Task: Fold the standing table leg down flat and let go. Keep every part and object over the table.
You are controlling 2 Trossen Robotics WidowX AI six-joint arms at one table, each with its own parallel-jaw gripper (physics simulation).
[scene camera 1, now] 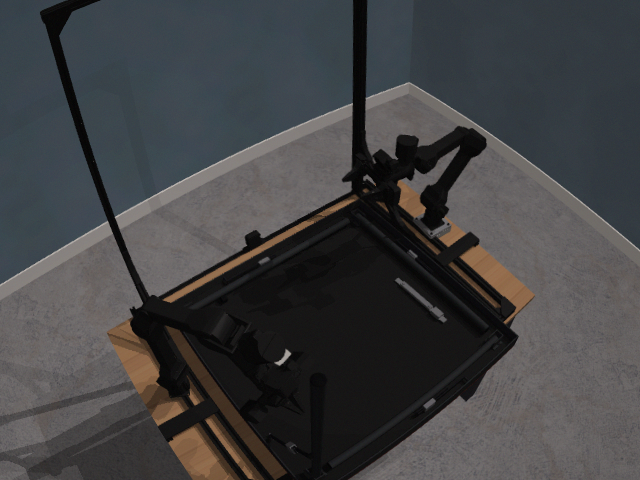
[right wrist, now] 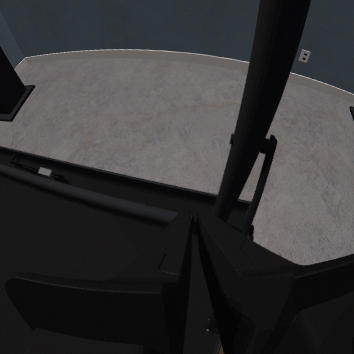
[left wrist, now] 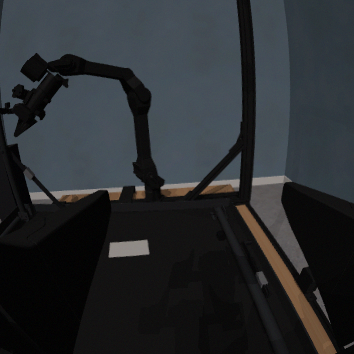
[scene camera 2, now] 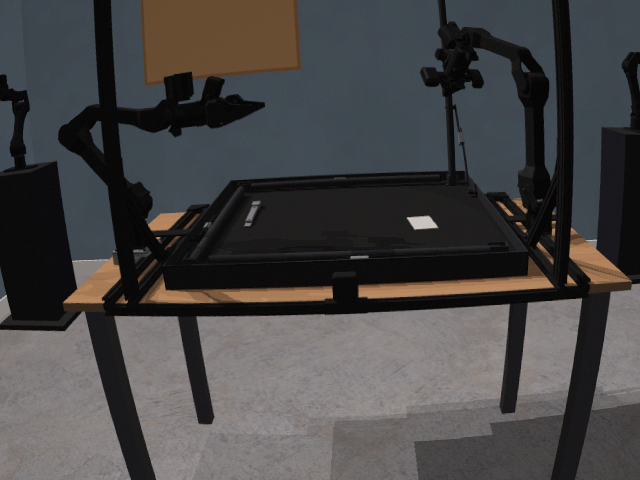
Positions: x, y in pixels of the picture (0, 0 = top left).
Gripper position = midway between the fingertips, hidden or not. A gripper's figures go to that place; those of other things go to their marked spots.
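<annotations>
My left gripper (scene camera 1: 351, 189) is 1.43 m from the lens, and with my right gripper (scene camera 1: 303, 413) it's 1.07 m from the lens. There's a folded leg (scene camera 1: 267, 263) here as well, and that leg is 1.65 m from the lens.
</annotations>
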